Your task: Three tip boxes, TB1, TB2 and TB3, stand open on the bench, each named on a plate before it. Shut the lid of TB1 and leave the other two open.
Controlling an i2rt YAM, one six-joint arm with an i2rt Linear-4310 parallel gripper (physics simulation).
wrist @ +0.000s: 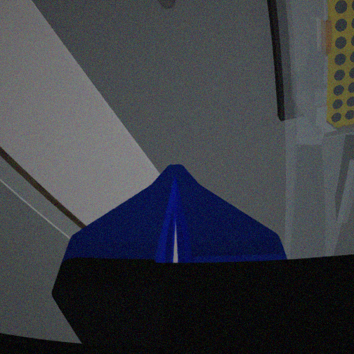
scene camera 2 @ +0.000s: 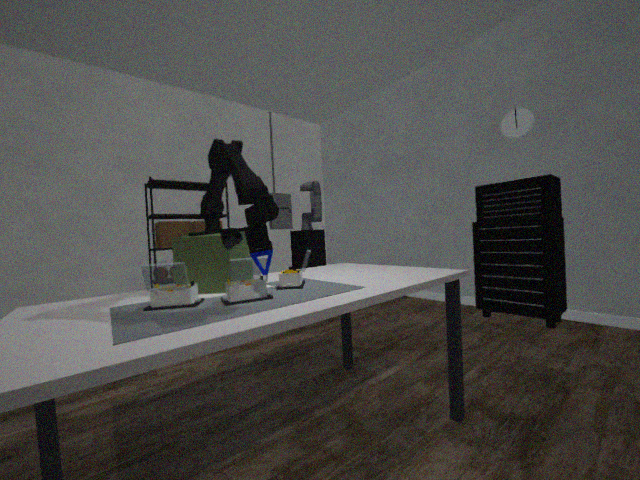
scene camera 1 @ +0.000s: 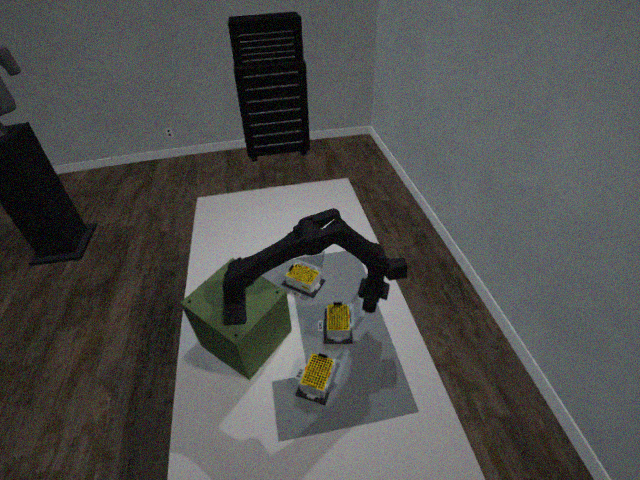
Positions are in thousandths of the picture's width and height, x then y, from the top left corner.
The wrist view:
my gripper: 496, 496
clear lid: 874, 126
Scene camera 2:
clear lid: 252, 576
